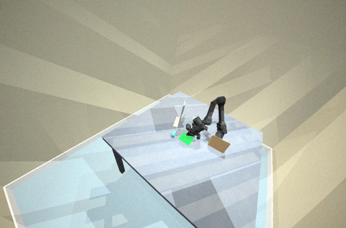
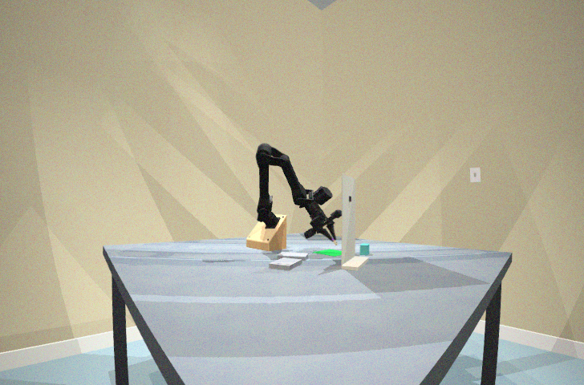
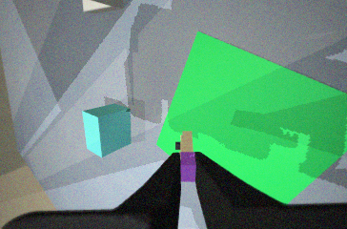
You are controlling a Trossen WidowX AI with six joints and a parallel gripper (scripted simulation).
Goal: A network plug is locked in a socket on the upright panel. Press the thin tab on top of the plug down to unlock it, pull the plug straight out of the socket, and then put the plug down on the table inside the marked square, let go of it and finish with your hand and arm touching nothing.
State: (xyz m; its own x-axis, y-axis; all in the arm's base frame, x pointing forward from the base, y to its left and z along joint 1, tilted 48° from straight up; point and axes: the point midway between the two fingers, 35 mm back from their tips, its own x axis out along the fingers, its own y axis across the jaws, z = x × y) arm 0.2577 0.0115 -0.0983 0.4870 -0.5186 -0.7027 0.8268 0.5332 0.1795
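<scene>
My gripper tip is 10 mm past the green marked square and 50 mm above it. The rest, counted from my gripper tip: grey upright panel (160 mm ahead, 160 mm to the right, 90 mm above); then purple plug (right at my gripper tip).
</scene>
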